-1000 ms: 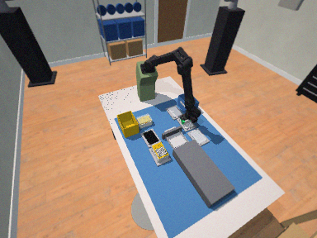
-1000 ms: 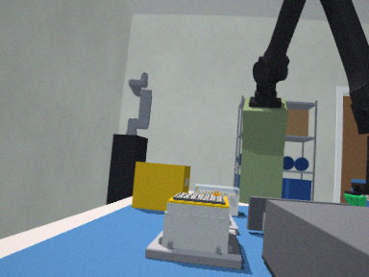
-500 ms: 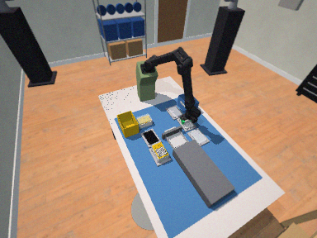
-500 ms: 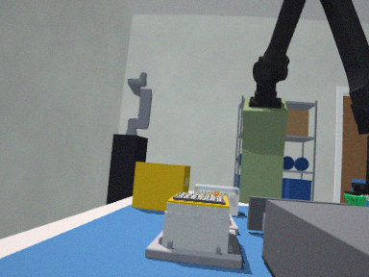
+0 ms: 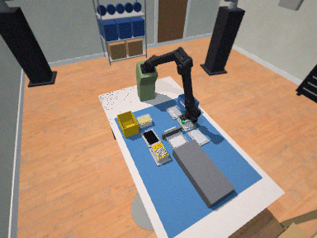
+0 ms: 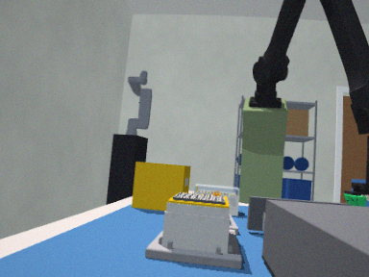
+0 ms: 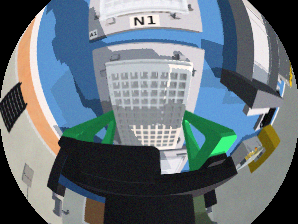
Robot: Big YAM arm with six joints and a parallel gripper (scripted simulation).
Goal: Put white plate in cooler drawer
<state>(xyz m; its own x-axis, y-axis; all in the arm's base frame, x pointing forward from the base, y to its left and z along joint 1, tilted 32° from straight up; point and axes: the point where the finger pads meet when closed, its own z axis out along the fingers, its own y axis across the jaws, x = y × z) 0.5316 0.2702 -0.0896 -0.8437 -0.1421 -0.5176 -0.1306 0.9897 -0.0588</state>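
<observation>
Now: the white plate right at my hand. Round my hand: grey cooler CD (34 cm ahead, 12 cm to the right, 1 cm above); drawer (21 cm ahead, 15 cm to the right); blue bin (20 cm behind, 10 cm to the left, 2 cm above).
</observation>
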